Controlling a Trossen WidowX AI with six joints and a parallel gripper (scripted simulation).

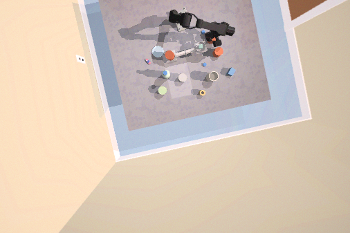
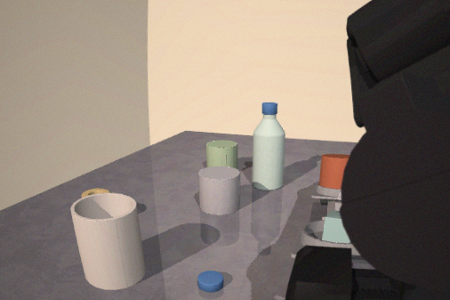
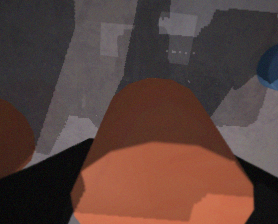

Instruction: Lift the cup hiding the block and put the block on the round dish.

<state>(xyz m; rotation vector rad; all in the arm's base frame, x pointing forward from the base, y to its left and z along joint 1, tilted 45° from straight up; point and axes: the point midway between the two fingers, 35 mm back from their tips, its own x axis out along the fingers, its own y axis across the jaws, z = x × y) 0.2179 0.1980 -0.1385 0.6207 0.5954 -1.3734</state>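
Right now the pale teal block is 130 mm to the right of my gripper tip, 60 mm ahead of it and 60 mm above it. Also, from my gripper tip: beige cup: 320 mm ahead, 80 mm to the right, 10 mm above; balance beam: 250 mm to the right, 70 mm ahead, 10 mm above; blue cube: 310 mm ahead, 100 mm to the left, 10 mm below.
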